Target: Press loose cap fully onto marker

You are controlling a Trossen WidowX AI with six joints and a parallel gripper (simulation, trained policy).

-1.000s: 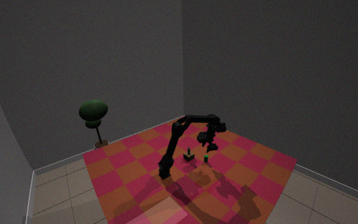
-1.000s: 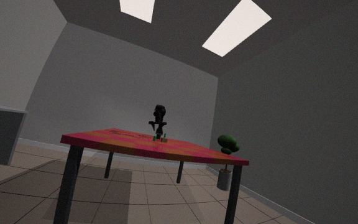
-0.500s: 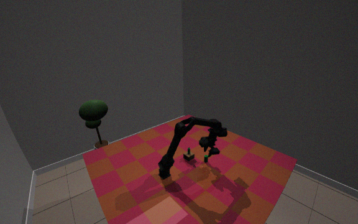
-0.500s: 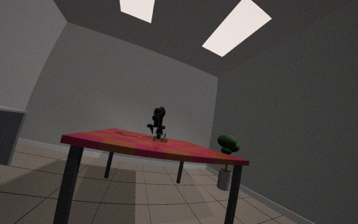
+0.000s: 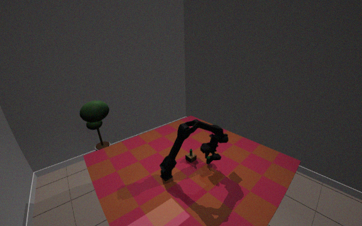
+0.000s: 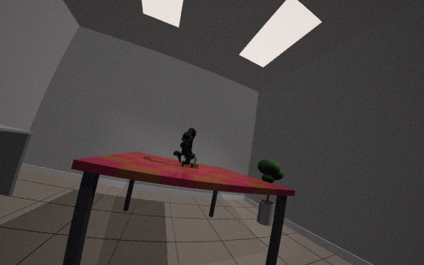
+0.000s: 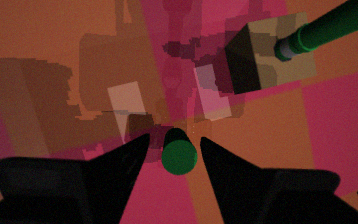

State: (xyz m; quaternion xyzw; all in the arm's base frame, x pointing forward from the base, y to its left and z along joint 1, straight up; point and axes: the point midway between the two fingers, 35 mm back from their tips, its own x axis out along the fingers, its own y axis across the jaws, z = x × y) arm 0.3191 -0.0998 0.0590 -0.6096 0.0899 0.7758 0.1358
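Now: the tan holder block 60 mm behind my gripper tip, 120 mm to the left of it and 10 mm below it. Round my gripper tip: green cap (10 mm ahead).
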